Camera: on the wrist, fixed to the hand. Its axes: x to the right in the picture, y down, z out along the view.
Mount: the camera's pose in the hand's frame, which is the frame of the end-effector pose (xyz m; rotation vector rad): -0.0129 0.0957 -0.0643 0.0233 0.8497 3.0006
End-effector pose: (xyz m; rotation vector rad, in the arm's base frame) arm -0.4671 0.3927 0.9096 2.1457 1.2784 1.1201
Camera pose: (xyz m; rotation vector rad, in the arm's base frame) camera -0.4700 0.3299 1.0071 -0.8204 1.6248 -0.9701
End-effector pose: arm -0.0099 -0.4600 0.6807 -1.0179 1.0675 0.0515
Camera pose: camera -0.1081 -0.4459 0.6206 -1.3323 -1.8852 -1.6785
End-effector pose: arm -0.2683 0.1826 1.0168 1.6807 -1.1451 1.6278
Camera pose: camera -0.3820 0.1915 0.9955 1.3818 1.2930 -1.0670
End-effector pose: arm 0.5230 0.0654 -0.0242 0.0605 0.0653 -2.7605
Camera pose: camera 0.5727 -0.0152 -0.0913 0.5947 0.0483 0.3592
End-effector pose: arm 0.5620 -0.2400 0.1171 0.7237 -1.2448 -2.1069
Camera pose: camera 0.6355 -0.3059 0.1780 -0.4749 -0.4013 0.7229
